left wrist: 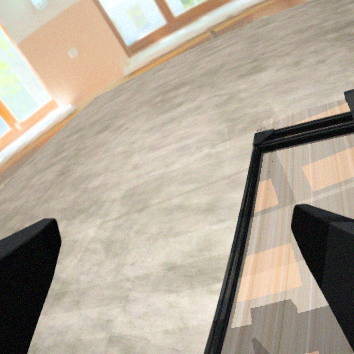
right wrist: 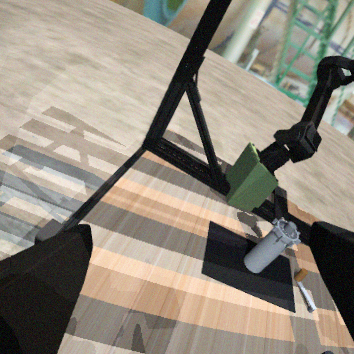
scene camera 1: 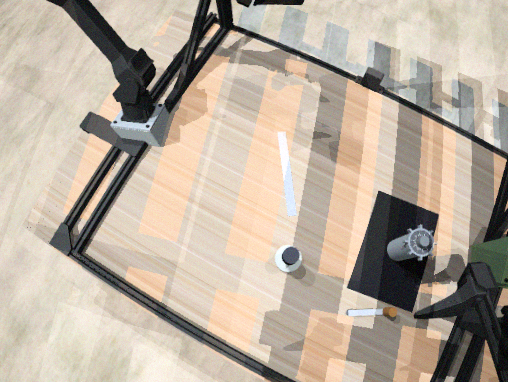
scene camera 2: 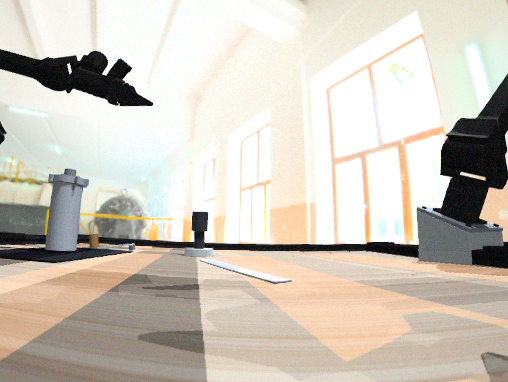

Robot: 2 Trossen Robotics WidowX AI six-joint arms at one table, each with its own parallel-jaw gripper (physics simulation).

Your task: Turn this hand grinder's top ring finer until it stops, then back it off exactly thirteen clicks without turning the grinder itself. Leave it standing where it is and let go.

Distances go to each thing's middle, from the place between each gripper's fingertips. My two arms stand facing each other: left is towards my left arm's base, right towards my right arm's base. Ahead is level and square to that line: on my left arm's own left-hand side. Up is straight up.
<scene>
The hand grinder [scene camera 2: 63, 221] lies 31 cm below my left hand, 19 cm behind it and 6 cm to the left of it. From my left hand the other things lie so: black mat [scene camera 1: 375, 274] (38 cm below, 19 cm behind, 5 cm to the left); dark knob on white disc [scene camera 2: 199, 218] (34 cm below, 17 cm to the right, 8 cm behind); thin strip [scene camera 1: 286, 170] (38 cm below, 27 cm behind, 25 cm to the right).
Right now my right hand is 18 cm short of the thin strip, 6 cm to the right of it and 35 cm above it. The rest, counted from my right hand: black mat 26 cm ahead, 36 cm to the left, 35 cm below; dark knob on white disc 37 cm ahead, 14 cm to the left, 30 cm below; hand grinder 26 cm ahead, 37 cm to the left, 27 cm below.
</scene>
